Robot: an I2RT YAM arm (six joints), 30 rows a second.
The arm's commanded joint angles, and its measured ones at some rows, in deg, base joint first. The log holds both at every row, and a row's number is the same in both.
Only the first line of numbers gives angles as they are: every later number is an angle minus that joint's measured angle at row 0.
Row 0, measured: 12.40, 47.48, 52.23, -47.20, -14.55, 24.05
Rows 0 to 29, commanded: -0.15, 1.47, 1.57, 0.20, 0.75, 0.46; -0.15, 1.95, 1.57, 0.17, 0.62, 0.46; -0.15, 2.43, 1.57, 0.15, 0.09, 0.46; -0.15, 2.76, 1.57, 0.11, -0.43, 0.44; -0.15, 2.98, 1.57, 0.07, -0.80, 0.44; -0.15, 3.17, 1.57, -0.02, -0.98, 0.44; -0.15, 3.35, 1.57, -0.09, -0.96, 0.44; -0.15, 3.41, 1.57, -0.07, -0.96, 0.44; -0.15, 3.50, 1.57, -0.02, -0.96, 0.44; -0.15, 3.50, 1.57, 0.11, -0.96, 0.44; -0.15, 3.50, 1.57, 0.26, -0.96, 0.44; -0.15, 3.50, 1.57, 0.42, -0.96, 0.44; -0.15, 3.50, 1.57, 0.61, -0.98, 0.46; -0.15, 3.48, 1.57, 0.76, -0.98, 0.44; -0.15, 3.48, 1.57, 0.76, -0.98, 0.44; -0.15, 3.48, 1.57, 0.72, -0.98, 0.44; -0.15, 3.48, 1.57, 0.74, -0.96, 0.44; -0.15, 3.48, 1.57, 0.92, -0.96, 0.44; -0.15, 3.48, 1.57, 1.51, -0.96, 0.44; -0.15, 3.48, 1.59, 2.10, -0.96, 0.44; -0.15, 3.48, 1.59, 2.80, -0.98, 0.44; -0.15, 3.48, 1.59, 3.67, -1.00, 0.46; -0.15, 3.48, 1.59, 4.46, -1.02, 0.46; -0.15, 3.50, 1.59, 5.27, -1.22, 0.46; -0.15, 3.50, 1.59, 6.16, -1.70, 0.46; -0.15, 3.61, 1.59, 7.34, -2.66, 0.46; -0.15, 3.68, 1.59, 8.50, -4.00, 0.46; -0.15, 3.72, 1.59, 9.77, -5.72, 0.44; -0.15, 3.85, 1.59, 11.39, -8.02, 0.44; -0.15, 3.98, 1.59, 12.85, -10.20, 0.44
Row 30, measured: 0.00, 3.74, 0.00, 10.75, -4.08, 0.29
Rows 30 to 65, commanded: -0.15, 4.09, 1.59, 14.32, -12.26, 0.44; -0.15, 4.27, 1.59, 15.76, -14.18, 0.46; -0.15, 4.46, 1.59, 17.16, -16.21, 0.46; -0.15, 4.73, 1.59, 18.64, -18.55, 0.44; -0.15, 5.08, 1.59, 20.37, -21.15, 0.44; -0.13, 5.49, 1.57, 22.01, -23.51, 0.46; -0.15, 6.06, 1.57, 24.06, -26.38, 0.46; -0.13, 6.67, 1.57, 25.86, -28.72, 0.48; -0.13, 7.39, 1.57, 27.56, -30.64, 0.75; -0.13, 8.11, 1.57, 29.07, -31.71, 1.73; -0.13, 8.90, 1.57, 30.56, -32.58, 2.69; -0.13, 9.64, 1.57, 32.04, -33.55, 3.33; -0.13, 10.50, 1.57, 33.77, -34.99, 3.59; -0.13, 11.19, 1.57, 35.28, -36.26, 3.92; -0.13, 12.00, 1.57, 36.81, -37.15, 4.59; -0.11, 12.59, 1.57, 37.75, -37.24, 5.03; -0.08, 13.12, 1.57, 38.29, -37.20, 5.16; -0.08, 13.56, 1.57, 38.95, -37.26, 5.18; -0.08, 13.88, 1.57, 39.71, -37.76, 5.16; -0.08, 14.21, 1.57, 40.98, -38.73, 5.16; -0.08, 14.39, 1.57, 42.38, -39.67, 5.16; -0.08, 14.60, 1.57, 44.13, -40.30, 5.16; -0.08, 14.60, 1.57, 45.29, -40.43, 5.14; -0.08, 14.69, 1.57, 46.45, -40.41, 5.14; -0.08, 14.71, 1.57, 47.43, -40.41, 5.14; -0.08, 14.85, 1.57, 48.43, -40.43, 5.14; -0.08, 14.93, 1.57, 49.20, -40.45, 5.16; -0.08, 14.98, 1.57, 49.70, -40.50, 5.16; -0.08, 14.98, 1.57, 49.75, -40.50, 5.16; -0.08, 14.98, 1.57, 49.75, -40.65, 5.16; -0.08, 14.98, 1.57, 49.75, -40.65, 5.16; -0.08, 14.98, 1.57, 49.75, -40.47, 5.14; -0.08, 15.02, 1.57, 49.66, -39.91, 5.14; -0.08, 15.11, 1.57, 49.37, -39.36, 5.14; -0.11, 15.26, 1.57, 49.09, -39.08, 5.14; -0.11, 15.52, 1.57, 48.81, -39.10, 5.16
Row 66, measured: -1.07, 14.98, 0.11, 47.91, -37.70, 5.73
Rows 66 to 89, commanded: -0.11, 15.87, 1.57, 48.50, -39.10, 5.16; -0.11, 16.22, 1.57, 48.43, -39.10, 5.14; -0.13, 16.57, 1.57, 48.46, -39.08, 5.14; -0.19, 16.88, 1.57, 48.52, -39.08, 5.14; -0.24, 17.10, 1.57, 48.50, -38.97, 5.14; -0.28, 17.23, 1.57, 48.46, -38.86, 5.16; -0.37, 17.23, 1.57, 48.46, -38.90, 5.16; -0.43, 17.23, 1.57, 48.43, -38.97, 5.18; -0.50, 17.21, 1.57, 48.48, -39.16, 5.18; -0.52, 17.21, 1.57, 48.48, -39.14, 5.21; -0.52, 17.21, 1.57, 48.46, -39.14, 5.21; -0.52, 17.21, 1.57, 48.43, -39.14, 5.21; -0.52, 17.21, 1.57, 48.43, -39.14, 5.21; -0.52, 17.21, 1.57, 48.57, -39.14, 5.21; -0.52, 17.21, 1.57, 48.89, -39.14, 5.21; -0.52, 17.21, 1.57, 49.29, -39.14, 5.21; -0.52, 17.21, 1.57, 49.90, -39.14, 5.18; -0.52, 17.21, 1.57, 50.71, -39.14, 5.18; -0.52, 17.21, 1.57, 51.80, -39.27, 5.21; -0.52, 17.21, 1.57, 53.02, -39.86, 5.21; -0.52, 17.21, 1.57, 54.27, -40.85, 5.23; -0.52, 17.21, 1.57, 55.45, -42.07, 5.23; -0.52, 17.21, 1.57, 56.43, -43.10, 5.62; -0.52, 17.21, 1.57, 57.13, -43.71, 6.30
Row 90, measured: -0.78, 17.62, 0.13, 54.77, -39.32, 5.77
